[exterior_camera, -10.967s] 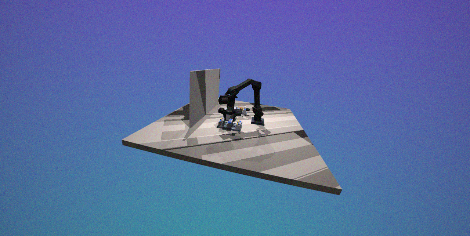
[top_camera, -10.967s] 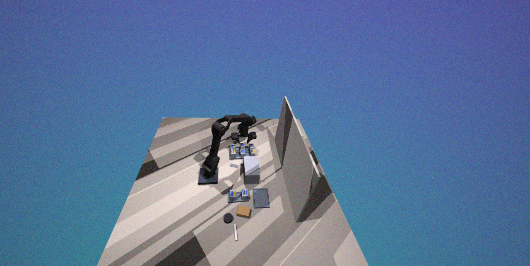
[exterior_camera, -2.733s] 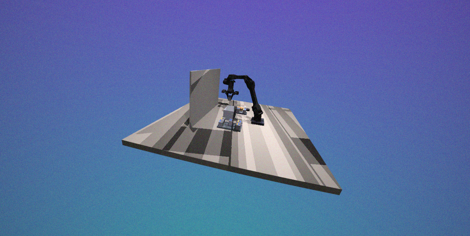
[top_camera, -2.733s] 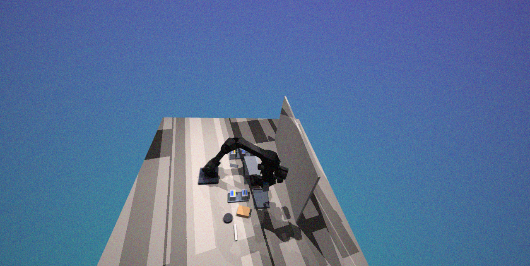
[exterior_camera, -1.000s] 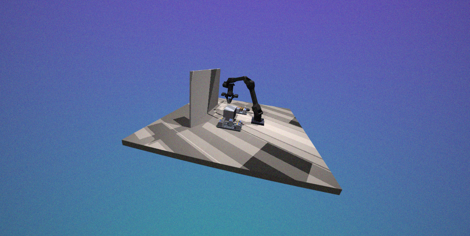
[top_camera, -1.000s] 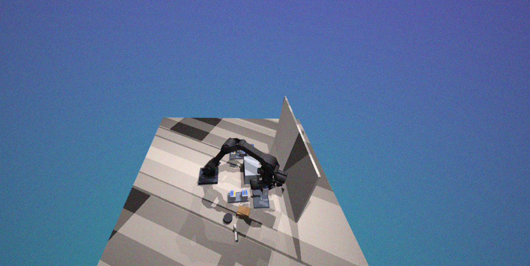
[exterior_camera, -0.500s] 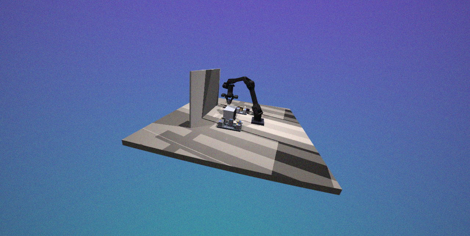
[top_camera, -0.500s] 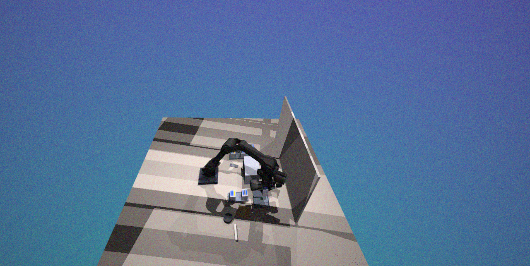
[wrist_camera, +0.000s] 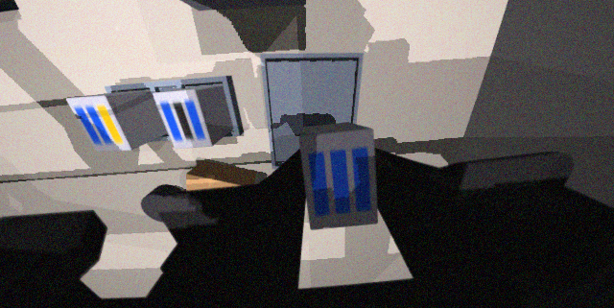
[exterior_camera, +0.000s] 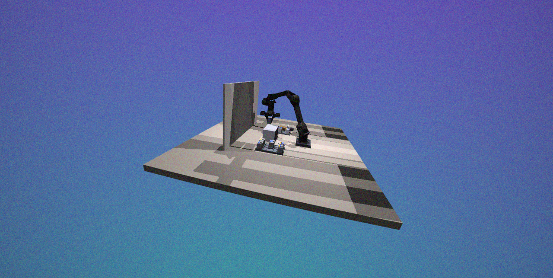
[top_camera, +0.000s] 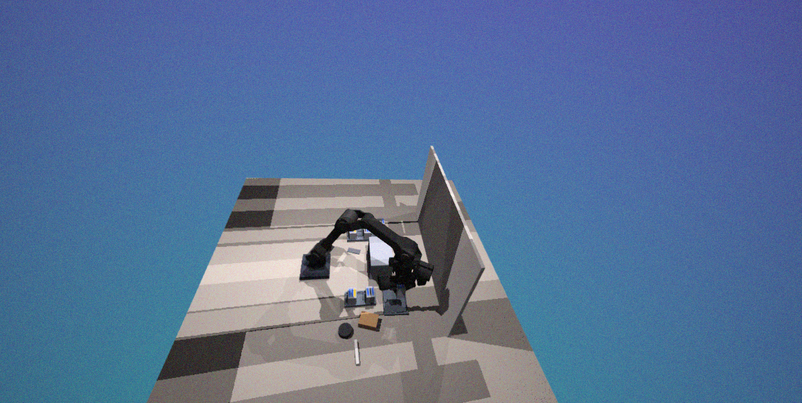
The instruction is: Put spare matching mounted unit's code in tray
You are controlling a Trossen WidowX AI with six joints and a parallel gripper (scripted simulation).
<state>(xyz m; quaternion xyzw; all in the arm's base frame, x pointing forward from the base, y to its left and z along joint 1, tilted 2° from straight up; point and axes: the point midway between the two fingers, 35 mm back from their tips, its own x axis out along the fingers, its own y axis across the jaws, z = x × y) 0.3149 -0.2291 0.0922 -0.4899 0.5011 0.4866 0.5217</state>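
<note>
The blue-grey tray is 10 mm behind my gripper tip, 10 mm to the left of it and 70 mm below it. The rest, counted from my gripper tip: black disc: 230 mm behind, 80 mm to the right, 70 mm below; pale grey box: 40 mm behind, 210 mm to the left, 30 mm below; brown block: 130 mm behind, 60 mm to the right, 60 mm below.
</note>
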